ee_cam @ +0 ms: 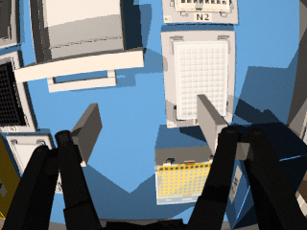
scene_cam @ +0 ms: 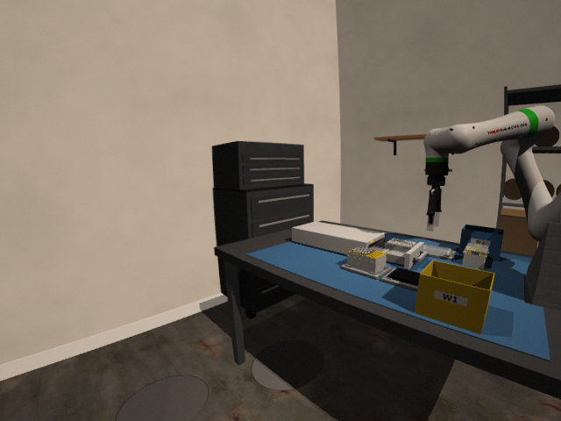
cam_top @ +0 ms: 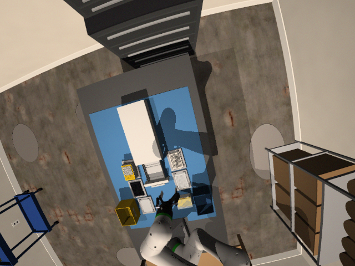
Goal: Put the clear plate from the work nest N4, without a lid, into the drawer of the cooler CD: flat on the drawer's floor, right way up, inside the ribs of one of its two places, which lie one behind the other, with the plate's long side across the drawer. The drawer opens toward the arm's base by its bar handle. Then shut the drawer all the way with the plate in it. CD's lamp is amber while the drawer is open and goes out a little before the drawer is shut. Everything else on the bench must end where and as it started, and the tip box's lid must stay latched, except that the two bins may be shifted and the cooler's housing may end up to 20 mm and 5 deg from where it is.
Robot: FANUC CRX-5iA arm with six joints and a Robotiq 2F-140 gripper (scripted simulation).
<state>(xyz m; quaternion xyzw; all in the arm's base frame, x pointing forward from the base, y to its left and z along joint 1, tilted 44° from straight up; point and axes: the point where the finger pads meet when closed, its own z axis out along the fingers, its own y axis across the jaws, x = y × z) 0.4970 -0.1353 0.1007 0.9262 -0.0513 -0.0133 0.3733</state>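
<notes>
The clear plate is 140 mm below my hand, 80 mm to the right of it and 20 mm behind it. Round my hand: white well plate: 160 mm ahead, 140 mm below, 110 mm to the right; drawer: 160 mm ahead, 140 mm below, 90 mm to the left; grey nest: 160 mm below, 80 mm to the right, 20 mm behind.
</notes>
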